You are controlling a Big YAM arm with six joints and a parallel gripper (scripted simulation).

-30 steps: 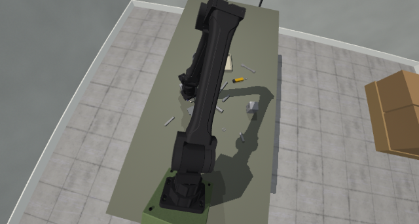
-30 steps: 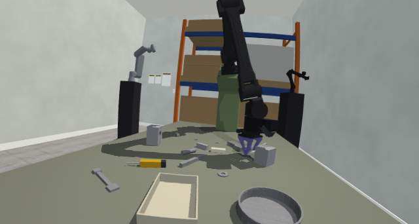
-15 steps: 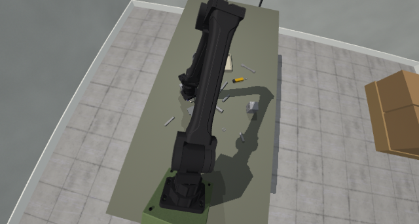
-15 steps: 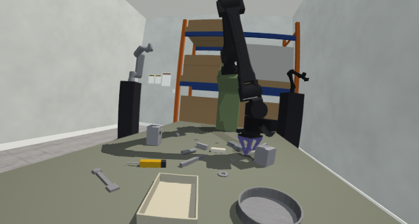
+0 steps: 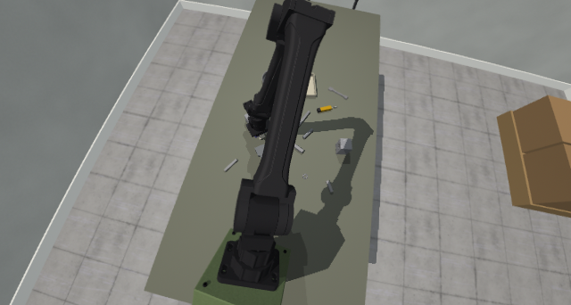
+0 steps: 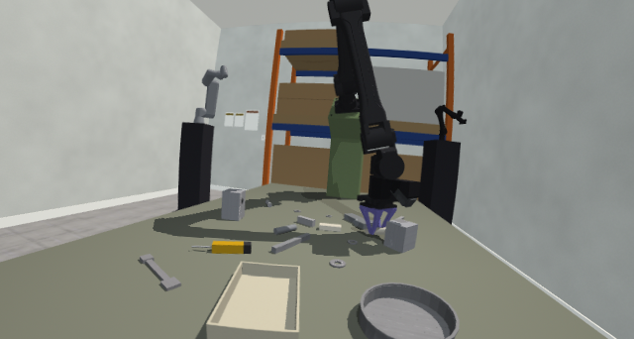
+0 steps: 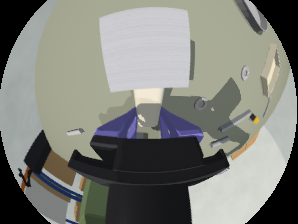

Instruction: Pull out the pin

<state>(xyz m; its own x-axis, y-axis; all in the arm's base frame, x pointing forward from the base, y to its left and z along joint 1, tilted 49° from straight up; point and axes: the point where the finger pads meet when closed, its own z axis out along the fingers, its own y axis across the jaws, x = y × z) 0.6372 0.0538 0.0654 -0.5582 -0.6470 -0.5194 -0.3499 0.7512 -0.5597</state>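
The cream pin lies 1 cm ahead of my hand and 1 cm to the left of it. The rest, counted from my hand: cream tray (30 cm ahead, 23 cm to the right, 1 cm below); then cream piece (3 cm behind, 12 cm to the right, 1 cm below); then round grey dish (33 cm ahead, 5 cm to the right, 1 cm below).
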